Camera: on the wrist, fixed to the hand. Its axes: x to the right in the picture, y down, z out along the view.
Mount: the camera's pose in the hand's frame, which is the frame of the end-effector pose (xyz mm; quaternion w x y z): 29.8 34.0 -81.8 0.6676 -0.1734 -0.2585 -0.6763
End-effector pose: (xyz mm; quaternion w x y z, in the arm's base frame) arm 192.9 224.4 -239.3 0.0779 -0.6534 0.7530 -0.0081
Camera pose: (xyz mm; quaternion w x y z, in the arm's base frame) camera 145.0 192.7 -165.6 0.1279 -0.9610 0.0421 0.2414
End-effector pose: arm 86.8 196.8 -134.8 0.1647 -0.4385 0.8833 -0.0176
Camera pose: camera 18.9 185.2 -71.7 0.2504 -0.9233 0.2536 0.1434
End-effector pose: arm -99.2 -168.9 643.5 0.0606 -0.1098 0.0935 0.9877
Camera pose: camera -116.0 -215.3 564.1 0.7136 0.1083 -0.1988 0.6630
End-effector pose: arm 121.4 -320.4 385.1 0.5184 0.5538 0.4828 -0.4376
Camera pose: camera 158.2 -236.3 367.4 0.2710 -0.1598 0.6387 -0.7022
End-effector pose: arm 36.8 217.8 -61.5 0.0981 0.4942 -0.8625 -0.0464
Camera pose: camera 11.0 210.8 28.1 0.1032 -0.8843 0.2589 0.3747
